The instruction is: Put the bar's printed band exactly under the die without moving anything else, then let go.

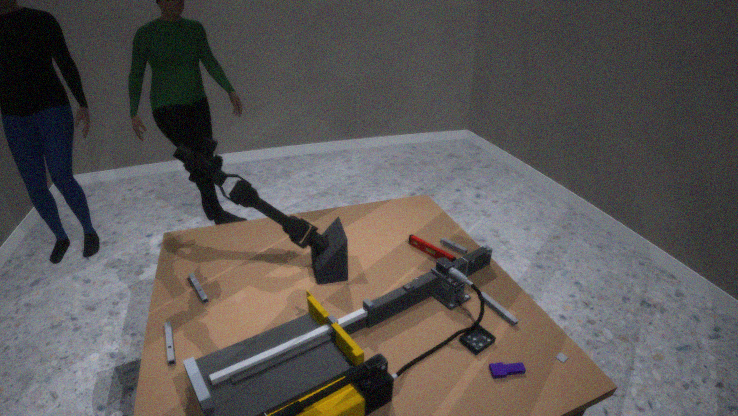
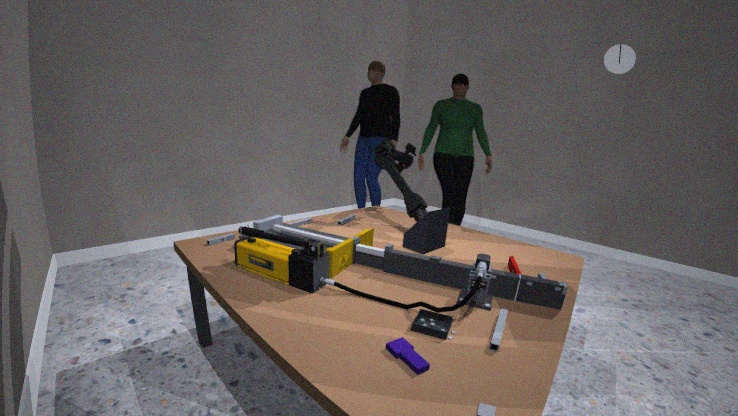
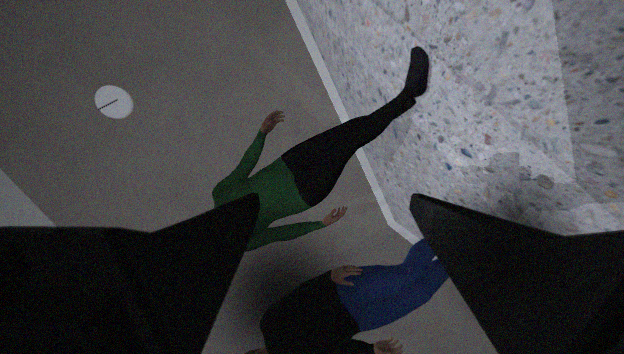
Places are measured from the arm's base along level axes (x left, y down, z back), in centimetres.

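Where they show: gripper, between the fingertips: [image 3: 334, 200]; arm's base, origin of its link: [image 1: 322, 245] [image 2: 426, 222].
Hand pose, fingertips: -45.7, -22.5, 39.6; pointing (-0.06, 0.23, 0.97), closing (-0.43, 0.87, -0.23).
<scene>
Each offset is from my fingertips to the top centre of the thing, as dx, dy, dz. "pt": to the spot under its first point.
A long silver-white bar [image 1: 273, 352] [image 2: 370, 250] lies along the conveyor bed, passes the yellow guard plates @[pt +47.8, +26.8, -84.6] [image 1: 347, 343] [image 2: 341, 257] and runs up to the dark rail @[pt +67.3, +26.2, -69.0] [image 1: 400, 298] [image 2: 428, 267]. I cannot make out its printed band. A grey press unit @[pt +85.0, +28.4, -67.5] [image 1: 449, 293] [image 2: 479, 295] with a cable stands at the rail farther along. The die itself is too small or hidden to tell. My gripper [image 3: 334, 200] is open and empty, its two black fingers wide apart. It is raised high behind the table, far from the bar, facing the room.
My arm's base [image 1: 331, 258] [image 2: 426, 232] stands behind the rail. A yellow machine @[pt +41.6, +24.2, -106.0] [image 1: 335, 403] [image 2: 266, 260], black tray @[pt +88.0, +32.3, -86.2] [image 1: 477, 339] [image 2: 432, 324], purple piece @[+91.6, +31.0, -100.0] [image 1: 506, 368] [image 2: 407, 355], red level @[+88.5, +28.5, -38.7] [image 1: 428, 247] [image 2: 513, 265] and several loose grey bars @[-6.3, +30.5, -73.3] [image 1: 169, 342] @[+100.1, +30.5, -75.2] [image 2: 498, 329] are on the table. Two people stand beyond.
</scene>
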